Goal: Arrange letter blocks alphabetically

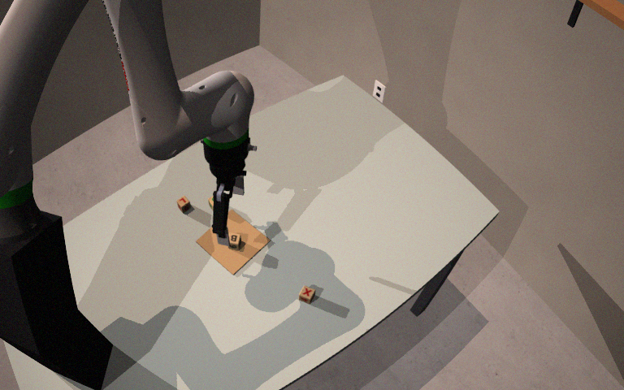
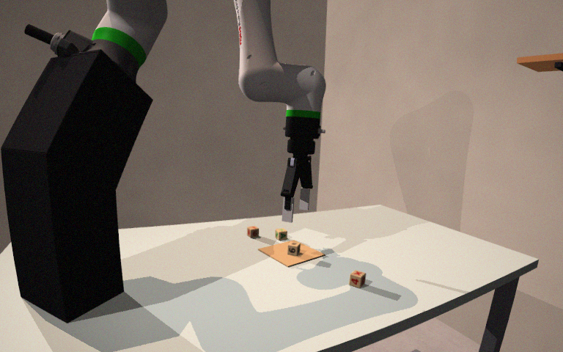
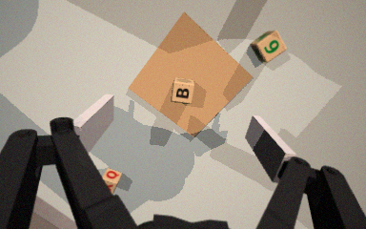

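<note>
Now: hand 1 cm to the right of the tan mat and 13 cm above it.
</note>
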